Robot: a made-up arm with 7 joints. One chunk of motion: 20 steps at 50 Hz.
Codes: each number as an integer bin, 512 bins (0 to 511) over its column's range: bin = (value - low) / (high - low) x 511, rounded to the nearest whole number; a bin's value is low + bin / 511 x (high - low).
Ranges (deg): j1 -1.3..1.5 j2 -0.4..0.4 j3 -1.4..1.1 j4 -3.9..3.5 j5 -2..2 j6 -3.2..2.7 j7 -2.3..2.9
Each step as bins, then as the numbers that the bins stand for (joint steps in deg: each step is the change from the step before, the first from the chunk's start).
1 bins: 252 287 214 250 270 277 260
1 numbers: 0.081 0.049 -0.353 -0.280 0.114 -0.002 0.346
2 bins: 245 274 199 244 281 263 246
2 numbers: 0.042 0.029 -0.426 -0.367 0.200 -0.163 0.203
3 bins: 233 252 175 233 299 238 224
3 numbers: -0.023 -0.005 -0.544 -0.526 0.341 -0.452 -0.021
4 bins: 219 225 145 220 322 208 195
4 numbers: -0.100 -0.048 -0.691 -0.714 0.521 -0.798 -0.316
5 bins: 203 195 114 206 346 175 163
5 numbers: -0.188 -0.095 -0.842 -0.917 0.708 -1.179 -0.641
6 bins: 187 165 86 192 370 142 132
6 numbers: -0.275 -0.142 -0.979 -1.120 0.896 -1.560 -0.957
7 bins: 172 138 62 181 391 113 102
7 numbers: -0.358 -0.184 -1.097 -1.279 1.061 -1.895 -1.262
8 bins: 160 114 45 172 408 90 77
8 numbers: -0.423 -0.222 -1.180 -1.409 1.194 -2.161 -1.516
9 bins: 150 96 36 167 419 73 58
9 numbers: -0.478 -0.250 -1.224 -1.482 1.280 -2.357 -1.710
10 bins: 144 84 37 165 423 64 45
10 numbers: -0.511 -0.268 -1.219 -1.511 1.311 -2.461 -1.842
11 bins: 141 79 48 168 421 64 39
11 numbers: -0.527 -0.276 -1.165 -1.467 1.295 -2.461 -1.903
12 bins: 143 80 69 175 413 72 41
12 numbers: -0.516 -0.275 -1.062 -1.366 1.233 -2.369 -1.883
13 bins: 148 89 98 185 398 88 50
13 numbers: -0.489 -0.261 -0.921 -1.221 1.115 -2.184 -1.791
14 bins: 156 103 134 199 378 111 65
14 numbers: -0.445 -0.239 -0.744 -1.018 0.959 -1.918 -1.639
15 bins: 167 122 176 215 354 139 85
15 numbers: -0.385 -0.209 -0.539 -0.786 0.771 -1.595 -1.435
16 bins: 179 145 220 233 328 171 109
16 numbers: -0.319 -0.173 -0.324 -0.526 0.568 -1.226 -1.191
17 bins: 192 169 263 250 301 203 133
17 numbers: -0.248 -0.135 -0.113 -0.280 0.356 -0.856 -0.947
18 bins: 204 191 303 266 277 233 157
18 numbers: -0.182 -0.101 0.082 -0.048 0.168 -0.510 -0.702
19 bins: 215 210 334 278 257 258 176
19 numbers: -0.122 -0.071 0.234 0.126 0.012 -0.221 -0.509
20 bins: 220 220 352 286 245 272 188
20 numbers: -0.095 -0.056 0.322 0.242 -0.082 -0.059 -0.387
